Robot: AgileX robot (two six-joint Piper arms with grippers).
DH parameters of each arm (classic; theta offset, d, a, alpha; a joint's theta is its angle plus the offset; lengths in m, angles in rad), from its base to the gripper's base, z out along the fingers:
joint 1: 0 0.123 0 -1.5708
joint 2: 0.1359 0 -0.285 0
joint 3: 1.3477 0 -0.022 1.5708
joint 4: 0 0.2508 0 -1.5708
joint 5: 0 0 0.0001 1.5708
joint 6: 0 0.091 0 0
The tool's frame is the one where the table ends.
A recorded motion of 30 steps. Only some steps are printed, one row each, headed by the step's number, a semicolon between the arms.
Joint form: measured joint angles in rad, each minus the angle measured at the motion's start. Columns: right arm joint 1, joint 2, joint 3, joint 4, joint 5, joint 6; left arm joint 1, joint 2, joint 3, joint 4, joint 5, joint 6.
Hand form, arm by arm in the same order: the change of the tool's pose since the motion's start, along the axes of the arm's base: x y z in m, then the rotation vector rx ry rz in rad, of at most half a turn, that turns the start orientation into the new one. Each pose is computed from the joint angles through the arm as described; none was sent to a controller.
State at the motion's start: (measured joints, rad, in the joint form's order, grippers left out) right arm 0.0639 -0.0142 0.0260 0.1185 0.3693 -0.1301; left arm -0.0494 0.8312 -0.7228 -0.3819 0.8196 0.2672
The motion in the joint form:
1: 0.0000 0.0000 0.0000 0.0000 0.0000 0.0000; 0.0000 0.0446 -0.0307 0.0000 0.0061 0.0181
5: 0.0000 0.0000 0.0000 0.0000 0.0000 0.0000; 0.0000 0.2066 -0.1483 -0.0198 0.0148 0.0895
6: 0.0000 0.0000 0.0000 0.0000 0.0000 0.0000; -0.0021 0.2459 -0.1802 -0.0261 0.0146 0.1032
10: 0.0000 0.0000 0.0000 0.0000 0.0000 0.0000; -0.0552 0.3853 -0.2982 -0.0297 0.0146 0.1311
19: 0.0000 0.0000 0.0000 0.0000 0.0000 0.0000; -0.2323 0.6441 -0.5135 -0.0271 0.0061 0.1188
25: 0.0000 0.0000 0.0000 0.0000 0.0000 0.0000; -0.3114 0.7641 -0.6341 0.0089 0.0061 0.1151
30: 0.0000 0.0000 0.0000 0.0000 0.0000 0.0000; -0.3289 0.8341 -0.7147 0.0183 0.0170 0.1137
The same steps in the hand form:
1: 0.0000 0.0000 0.0000 0.0000 0.0000 0.0000; 0.0095 -0.0006 0.0023 0.0126 0.0140 -0.0149
5: 0.0000 0.0000 0.0000 0.0000 0.0000 0.0000; 0.0472 -0.0039 0.0098 0.0397 0.0449 -0.0685
6: 0.0000 0.0000 0.0000 0.0000 0.0000 0.0000; 0.0570 -0.0052 0.0119 0.0421 0.0478 -0.0801
10: 0.0000 0.0000 0.0000 0.0000 0.0000 0.0000; 0.0911 -0.0201 0.0167 0.0576 0.0590 -0.1534
19: 0.0000 0.0000 0.0000 0.0000 0.0000 0.0000; 0.1459 -0.0808 0.0103 0.0629 0.0939 -0.3191
25: 0.0000 0.0000 0.0000 0.0000 0.0000 0.0000; 0.1685 -0.1136 0.0062 0.1002 0.0865 -0.3989
30: 0.0000 0.0000 0.0000 0.0000 0.0000 0.0000; 0.1843 -0.1260 0.0048 0.1090 0.0841 -0.4200

